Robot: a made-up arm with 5 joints.
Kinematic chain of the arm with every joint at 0, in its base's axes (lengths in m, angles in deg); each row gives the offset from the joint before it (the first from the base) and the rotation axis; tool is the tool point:
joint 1: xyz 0 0 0.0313 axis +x
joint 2: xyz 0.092 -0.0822 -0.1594 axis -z
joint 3: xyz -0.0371 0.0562 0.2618 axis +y
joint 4: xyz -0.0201 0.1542 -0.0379 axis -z
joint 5: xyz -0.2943 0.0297 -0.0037 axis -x
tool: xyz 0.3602 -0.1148 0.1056
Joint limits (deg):
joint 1: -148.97..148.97
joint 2: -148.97..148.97
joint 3: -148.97..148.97
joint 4: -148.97..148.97
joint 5: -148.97..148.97
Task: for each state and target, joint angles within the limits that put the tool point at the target. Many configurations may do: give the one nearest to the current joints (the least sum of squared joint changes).
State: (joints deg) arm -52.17 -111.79 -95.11 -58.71 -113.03
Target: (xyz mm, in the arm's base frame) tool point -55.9 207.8 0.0
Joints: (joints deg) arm -56.15 -65.74 -88.52 -45.69 -104.43
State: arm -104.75 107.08 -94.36 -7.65 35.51
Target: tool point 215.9 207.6 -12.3
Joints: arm -71.55 64.98 -70.02 -5.50 27.05
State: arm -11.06 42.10 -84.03 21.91 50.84
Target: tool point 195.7 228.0 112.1
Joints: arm -22.46 53.56 -89.10 17.04 54.93
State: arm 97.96 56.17 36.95 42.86 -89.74
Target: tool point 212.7 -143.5 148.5
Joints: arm 96.30 86.61 61.14 82.82 -79.63
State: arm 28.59 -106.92 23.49 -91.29 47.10
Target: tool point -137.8 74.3 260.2
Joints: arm -0.58 -53.55 39.42 -89.79 51.89
